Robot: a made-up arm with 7 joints. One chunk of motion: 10 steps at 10 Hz.
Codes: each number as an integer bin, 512 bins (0 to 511) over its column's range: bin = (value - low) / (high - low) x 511, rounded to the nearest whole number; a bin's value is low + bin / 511 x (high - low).
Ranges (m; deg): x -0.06..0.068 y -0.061..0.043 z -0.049..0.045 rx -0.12..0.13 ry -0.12..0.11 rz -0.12..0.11
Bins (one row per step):
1: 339 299 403 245 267 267
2: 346 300 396 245 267 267
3: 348 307 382 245 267 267
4: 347 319 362 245 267 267
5: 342 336 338 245 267 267
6: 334 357 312 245 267 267
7: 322 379 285 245 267 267
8: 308 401 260 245 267 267
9: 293 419 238 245 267 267
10: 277 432 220 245 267 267
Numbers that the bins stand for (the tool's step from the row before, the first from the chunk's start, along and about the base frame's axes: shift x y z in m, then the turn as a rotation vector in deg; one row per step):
1: 0.02492 -0.00015 0.02513 0.000 0.000 0.000
2: 0.02667 0.00006 0.02385 0.000 0.000 0.000
3: 0.02717 0.00148 0.02127 0.000 0.000 0.000
4: 0.02692 0.00392 0.01759 0.000 0.000 0.000
5: 0.02567 0.00738 0.01318 0.000 0.000 0.000
6: 0.02366 0.01166 0.00839 0.000 0.000 0.000
7: 0.02066 0.01614 0.00343 0.000 0.000 0.000
8: 0.01715 0.02061 -0.00117 0.000 0.000 0.000
9: 0.01339 0.02428 -0.00522 0.000 0.000 0.000
10: 0.00939 0.02692 -0.00853 0.000 0.000 0.000

